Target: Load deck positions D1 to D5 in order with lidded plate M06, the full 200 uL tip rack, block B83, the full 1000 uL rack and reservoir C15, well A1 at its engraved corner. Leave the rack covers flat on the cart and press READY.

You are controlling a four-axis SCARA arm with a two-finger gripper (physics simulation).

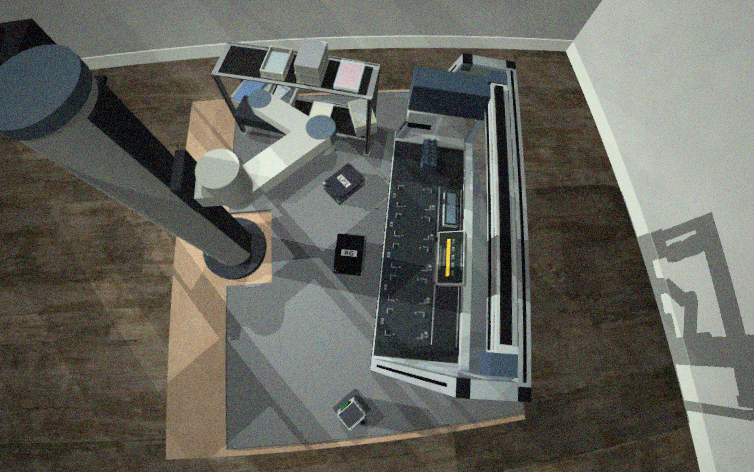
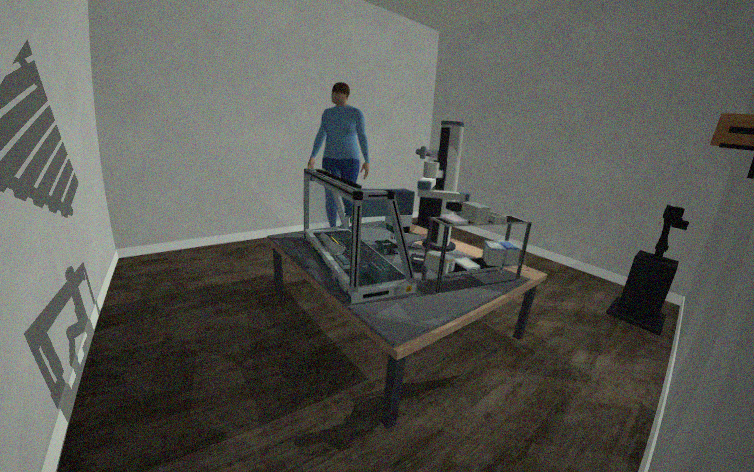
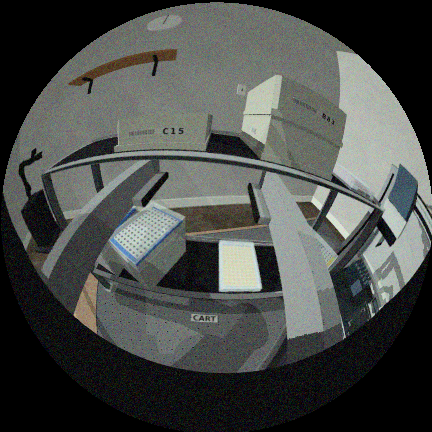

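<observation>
My gripper (image 3: 208, 169) is open and empty, its fingers apart before the cart (image 3: 200, 156) (image 1: 367, 133). On the top shelf stand box C15 (image 3: 165, 132) (image 1: 277, 62), tall grey box B83 (image 3: 310, 125) (image 1: 311, 62) and a pale plate (image 1: 349, 75) whose label is unreadable. On the lower shelf, a blue-edged tip rack (image 3: 147, 232) sits on a grey box behind the left finger, a low plate with cream wells (image 3: 240, 266) lies between the fingers' lines, and a yellow-edged rack (image 3: 325, 251) is partly hidden by the right finger. The deck (image 1: 408, 267) shows no labware on its marked positions.
Black blocks (image 1: 343, 183) (image 1: 348, 254) lie between the arm's column (image 1: 139, 172) and the deck. A small box with a green mark (image 1: 351, 413) stands near the table's end. A metal frame (image 1: 520, 222) rises over the deck. A person (image 2: 340, 133) stands behind the table.
</observation>
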